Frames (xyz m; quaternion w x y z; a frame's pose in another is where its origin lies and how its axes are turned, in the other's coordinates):
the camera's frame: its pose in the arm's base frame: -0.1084 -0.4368 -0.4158 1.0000 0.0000 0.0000 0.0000
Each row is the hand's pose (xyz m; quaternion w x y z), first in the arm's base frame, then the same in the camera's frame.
Working: the arm's base frame: its pose in the camera's frame: 0.1084 0.4368 0.4158 1.0000 0.0000 0.0000 0.0000

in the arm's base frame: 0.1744 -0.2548 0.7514 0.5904 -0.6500 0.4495 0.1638
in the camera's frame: 0.2828 0.1820 1.1672 0.5904 -0.6500 0.4495 0.1638
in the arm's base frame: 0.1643 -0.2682 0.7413 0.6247 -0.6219 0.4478 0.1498
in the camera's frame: 0.2727 0.1686 1.1571 0.6247 -0.6219 0.4478 0.1498
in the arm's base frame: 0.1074 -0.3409 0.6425 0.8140 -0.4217 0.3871 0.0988
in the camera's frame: 0.2158 0.0959 1.0583 0.8140 -0.4217 0.3871 0.0988
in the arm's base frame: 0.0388 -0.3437 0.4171 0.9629 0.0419 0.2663 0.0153
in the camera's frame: 0.1472 0.0931 0.8329 0.9629 0.0419 0.2663 0.0153
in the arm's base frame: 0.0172 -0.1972 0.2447 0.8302 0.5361 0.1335 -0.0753
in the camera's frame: 0.1256 0.2396 0.6605 0.8301 0.5361 0.1335 -0.0753
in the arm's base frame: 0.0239 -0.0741 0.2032 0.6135 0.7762 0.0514 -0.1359
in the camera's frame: 0.1323 0.3627 0.6190 0.6135 0.7762 0.0514 -0.1359
